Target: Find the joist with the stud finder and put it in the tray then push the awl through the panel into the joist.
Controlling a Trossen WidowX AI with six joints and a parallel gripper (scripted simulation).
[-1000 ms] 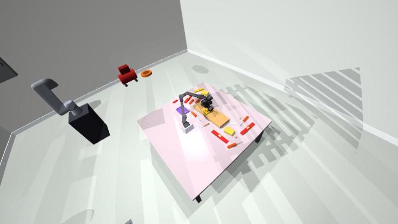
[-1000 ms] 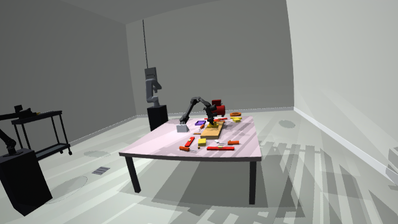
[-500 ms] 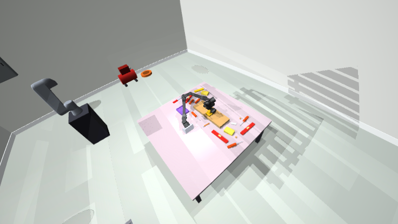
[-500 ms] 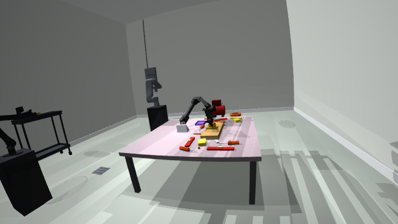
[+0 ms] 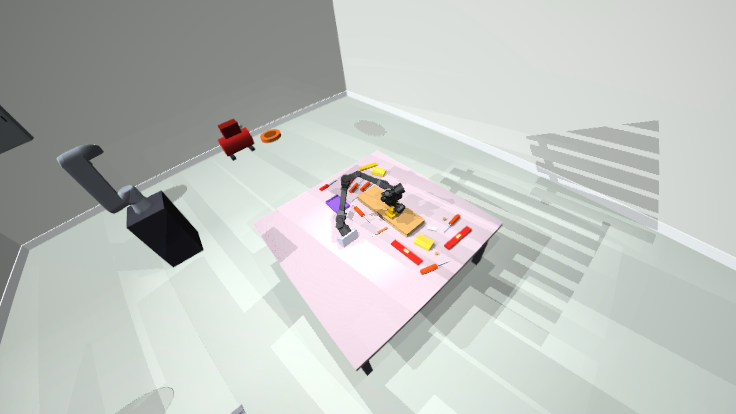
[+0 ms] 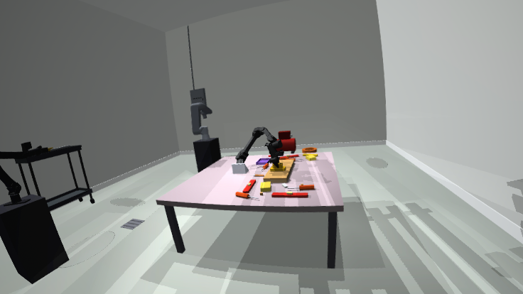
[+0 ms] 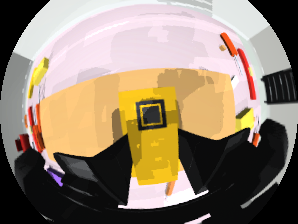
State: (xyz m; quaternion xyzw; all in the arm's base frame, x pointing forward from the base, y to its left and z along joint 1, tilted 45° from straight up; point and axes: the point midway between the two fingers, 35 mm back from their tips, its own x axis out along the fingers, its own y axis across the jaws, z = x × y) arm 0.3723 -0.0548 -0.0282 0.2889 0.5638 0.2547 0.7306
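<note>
Right now my gripper tip is 38 cm to the right of the purple tray, 25 cm past it and 5 cm above it. The rest, counted from my gripper tip: yellow stud finder (2 cm above, 1 cm ahead); then orange-handled awl (20 cm behind, 6 cm below, 4 cm to the right).
</note>
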